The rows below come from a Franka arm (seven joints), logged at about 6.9 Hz.
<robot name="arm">
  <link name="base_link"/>
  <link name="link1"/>
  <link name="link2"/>
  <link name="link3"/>
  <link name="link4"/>
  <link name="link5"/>
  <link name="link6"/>
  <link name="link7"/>
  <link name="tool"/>
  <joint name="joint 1" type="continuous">
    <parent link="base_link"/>
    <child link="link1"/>
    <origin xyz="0 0 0.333"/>
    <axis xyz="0 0 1"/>
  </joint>
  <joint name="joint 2" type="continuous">
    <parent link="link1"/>
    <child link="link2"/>
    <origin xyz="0 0 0" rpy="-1.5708 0 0"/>
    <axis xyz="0 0 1"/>
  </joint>
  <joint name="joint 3" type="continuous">
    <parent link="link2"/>
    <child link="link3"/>
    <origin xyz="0 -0.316 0" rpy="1.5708 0 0"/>
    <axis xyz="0 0 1"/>
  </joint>
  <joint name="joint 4" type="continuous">
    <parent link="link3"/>
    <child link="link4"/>
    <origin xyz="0.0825 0 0" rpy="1.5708 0 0"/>
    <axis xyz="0 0 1"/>
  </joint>
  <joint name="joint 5" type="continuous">
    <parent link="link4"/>
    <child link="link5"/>
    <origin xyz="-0.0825 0.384 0" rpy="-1.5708 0 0"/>
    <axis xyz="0 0 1"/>
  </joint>
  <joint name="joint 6" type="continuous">
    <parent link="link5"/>
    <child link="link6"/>
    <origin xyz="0 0 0" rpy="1.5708 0 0"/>
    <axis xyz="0 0 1"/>
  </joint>
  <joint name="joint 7" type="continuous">
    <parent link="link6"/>
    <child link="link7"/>
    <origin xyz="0.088 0 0" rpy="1.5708 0 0"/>
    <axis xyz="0 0 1"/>
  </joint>
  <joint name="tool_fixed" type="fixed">
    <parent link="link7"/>
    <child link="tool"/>
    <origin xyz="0 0 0.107"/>
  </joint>
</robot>
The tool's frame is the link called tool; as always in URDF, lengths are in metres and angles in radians. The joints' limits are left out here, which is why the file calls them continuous.
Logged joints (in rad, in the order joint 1, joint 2, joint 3, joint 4, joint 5, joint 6, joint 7), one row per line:
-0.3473, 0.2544, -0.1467, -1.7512, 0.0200, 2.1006, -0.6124
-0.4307, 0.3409, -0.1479, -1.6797, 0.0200, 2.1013, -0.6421
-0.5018, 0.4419, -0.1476, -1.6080, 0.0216, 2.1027, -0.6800
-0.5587, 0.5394, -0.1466, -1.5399, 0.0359, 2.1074, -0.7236
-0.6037, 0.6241, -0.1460, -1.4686, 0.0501, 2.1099, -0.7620
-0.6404, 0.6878, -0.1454, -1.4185, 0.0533, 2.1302, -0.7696
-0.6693, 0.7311, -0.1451, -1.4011, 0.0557, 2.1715, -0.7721
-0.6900, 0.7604, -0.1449, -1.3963, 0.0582, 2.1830, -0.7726
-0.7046, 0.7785, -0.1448, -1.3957, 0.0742, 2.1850, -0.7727
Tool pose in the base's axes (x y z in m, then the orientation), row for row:
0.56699, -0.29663, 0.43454, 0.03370, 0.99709, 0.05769, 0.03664
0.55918, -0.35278, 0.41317, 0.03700, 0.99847, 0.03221, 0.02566
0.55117, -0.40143, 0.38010, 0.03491, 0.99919, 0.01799, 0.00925
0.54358, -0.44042, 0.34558, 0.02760, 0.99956, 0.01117, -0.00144
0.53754, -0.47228, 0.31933, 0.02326, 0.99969, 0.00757, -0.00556
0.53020, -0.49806, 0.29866, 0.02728, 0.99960, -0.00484, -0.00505
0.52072, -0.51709, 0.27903, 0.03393, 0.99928, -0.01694, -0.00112
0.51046, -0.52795, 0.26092, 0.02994, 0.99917, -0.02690, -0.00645
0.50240, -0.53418, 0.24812, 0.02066, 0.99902, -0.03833, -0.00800
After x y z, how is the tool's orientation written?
As a quaternion, w x y z.
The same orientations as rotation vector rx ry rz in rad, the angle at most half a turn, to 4 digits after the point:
3.0670, 0.1775, 0.1127
3.0650, 0.0989, 0.0788
3.0711, 0.0553, 0.0284
3.0862, 0.0345, -0.0044
3.0949, 0.0234, -0.0172
3.0870, -0.0149, -0.0156
3.0733, -0.0521, -0.0034
3.0805, -0.0829, -0.0199
3.0979, -0.1189, -0.0248

